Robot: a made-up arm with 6 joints. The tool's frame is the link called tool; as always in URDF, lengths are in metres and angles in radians. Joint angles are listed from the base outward. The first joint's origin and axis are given. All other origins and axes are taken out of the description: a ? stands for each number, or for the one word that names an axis. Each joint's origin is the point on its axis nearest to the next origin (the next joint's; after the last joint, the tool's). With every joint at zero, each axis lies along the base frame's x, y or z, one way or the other. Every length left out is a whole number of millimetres.
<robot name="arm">
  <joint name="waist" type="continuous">
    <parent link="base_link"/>
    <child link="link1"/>
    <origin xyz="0 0 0.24"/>
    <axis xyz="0 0 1"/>
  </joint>
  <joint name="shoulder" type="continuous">
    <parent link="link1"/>
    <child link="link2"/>
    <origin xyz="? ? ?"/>
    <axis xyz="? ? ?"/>
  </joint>
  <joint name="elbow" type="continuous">
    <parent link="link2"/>
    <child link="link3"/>
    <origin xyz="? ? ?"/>
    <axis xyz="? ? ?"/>
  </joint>
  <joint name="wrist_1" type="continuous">
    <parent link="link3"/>
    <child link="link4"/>
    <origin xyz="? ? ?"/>
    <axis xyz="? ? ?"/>
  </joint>
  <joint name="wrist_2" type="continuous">
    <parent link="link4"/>
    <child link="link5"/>
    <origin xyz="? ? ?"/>
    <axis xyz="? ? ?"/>
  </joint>
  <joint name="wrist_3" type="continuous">
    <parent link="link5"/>
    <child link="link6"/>
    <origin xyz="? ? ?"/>
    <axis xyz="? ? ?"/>
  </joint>
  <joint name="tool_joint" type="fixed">
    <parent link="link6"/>
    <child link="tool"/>
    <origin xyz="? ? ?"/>
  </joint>
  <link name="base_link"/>
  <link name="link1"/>
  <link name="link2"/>
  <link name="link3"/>
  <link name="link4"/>
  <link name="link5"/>
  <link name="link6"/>
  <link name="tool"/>
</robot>
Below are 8 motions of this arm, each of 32 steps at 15 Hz.
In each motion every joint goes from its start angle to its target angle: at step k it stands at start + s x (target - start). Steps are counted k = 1, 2, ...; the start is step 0. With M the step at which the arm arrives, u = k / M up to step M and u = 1 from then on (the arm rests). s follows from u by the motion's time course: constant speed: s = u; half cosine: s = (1 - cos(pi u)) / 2; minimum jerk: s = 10 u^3 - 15 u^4 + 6 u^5.
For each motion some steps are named. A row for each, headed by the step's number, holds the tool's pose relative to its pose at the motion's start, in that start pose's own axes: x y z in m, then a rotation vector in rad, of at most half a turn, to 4 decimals.
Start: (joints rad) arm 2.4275 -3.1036 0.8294 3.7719 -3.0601 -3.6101
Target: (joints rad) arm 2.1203 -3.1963 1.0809 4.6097 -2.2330 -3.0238
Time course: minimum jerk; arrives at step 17
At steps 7, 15, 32:
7: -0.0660 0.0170 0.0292 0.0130 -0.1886 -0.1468
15: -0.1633 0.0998 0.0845 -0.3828 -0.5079 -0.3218
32: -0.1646 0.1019 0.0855 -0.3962 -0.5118 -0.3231

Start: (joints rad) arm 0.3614 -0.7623 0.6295 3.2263 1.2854 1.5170
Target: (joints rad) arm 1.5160 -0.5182 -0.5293 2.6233 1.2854 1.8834
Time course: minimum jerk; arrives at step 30
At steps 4, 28, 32:
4: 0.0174 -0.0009 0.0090 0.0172 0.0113 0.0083
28: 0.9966 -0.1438 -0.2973 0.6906 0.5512 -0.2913
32: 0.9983 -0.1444 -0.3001 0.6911 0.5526 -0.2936

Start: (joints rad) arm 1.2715 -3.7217 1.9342 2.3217 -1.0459 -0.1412
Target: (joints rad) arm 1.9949 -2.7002 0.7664 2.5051 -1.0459 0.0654
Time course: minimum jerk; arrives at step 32
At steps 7, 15, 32:
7: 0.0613 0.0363 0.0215 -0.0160 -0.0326 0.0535
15: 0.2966 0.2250 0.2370 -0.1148 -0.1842 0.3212
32: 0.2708 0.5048 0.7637 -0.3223 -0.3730 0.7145

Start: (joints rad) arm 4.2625 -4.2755 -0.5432 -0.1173 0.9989 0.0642
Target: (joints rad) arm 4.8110 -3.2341 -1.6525 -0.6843 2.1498 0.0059
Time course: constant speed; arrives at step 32
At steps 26, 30, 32:
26: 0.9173 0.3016 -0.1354 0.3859 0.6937 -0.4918
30: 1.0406 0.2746 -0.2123 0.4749 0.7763 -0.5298
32: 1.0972 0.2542 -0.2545 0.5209 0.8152 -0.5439

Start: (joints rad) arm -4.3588 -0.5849 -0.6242 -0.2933 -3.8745 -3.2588
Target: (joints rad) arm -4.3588 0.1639 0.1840 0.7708 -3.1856 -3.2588
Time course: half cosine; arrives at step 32
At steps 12, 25, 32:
12: 0.1073 -0.1180 0.4158 0.2196 -0.6683 -0.3004
25: -0.0649 -0.2589 1.1839 0.8353 -1.8885 -0.6675
32: -0.1496 -0.2716 1.3176 1.0060 -2.1000 -0.7039

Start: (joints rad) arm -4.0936 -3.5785 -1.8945 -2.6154 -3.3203 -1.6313
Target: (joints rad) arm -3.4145 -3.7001 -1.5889 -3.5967 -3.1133 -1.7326
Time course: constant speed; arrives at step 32
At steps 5, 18, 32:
5: 0.0626 0.0580 -0.0218 0.0303 -0.0418 0.0736
18: 0.2534 0.1969 -0.0395 0.0752 -0.2119 0.2704
32: 0.4891 0.3108 0.0092 0.0532 -0.4819 0.4720

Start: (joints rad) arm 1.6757 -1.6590 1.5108 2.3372 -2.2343 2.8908
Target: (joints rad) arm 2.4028 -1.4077 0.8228 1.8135 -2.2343 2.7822
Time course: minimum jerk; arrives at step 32
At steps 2, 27, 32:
2: -0.0006 -0.0017 0.0003 -0.0007 -0.0007 0.0002
27: -0.3854 -0.5924 0.4244 -0.4051 -0.1071 0.1625
32: -0.4007 -0.6023 0.4450 -0.4195 -0.1031 0.1684

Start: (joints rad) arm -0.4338 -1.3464 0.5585 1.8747 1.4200 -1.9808
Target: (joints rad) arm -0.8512 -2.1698 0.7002 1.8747 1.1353 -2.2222
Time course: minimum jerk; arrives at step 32
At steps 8, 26, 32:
8: -0.1019 0.0275 0.0817 -0.0279 0.0088 -0.0869
26: -0.8288 0.6646 0.5923 -0.2539 -0.1124 -0.7554
32: -0.8627 0.7178 0.6052 -0.2654 -0.1298 -0.7899

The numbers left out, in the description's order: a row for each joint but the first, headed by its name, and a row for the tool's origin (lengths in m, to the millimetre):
shoulder: xyz 0 0.036 0, axis 0 1 0
elbow: xyz 0 0 0.974, axis 0 1 0
wrist_1: xyz 0 0 0.588, axis 0 0 1
wrist_2: xyz 0 0 0, axis 0 1 0
wrist_3: xyz 0 0 0.113, axis 0 0 1
tool: xyz 0 0 0

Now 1 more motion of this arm.
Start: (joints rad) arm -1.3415 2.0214 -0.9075 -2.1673 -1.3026 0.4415
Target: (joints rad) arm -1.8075 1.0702 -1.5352 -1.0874 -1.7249 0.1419
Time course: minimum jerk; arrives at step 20
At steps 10, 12, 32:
10: 0.0076 -0.6135 -0.6297 0.4845 0.0323 -0.7768
12: -0.1289 -0.7718 -0.8301 0.5353 -0.0167 -1.1405
32: -0.4653 -0.9407 -1.0622 0.4271 -0.2171 -1.7927

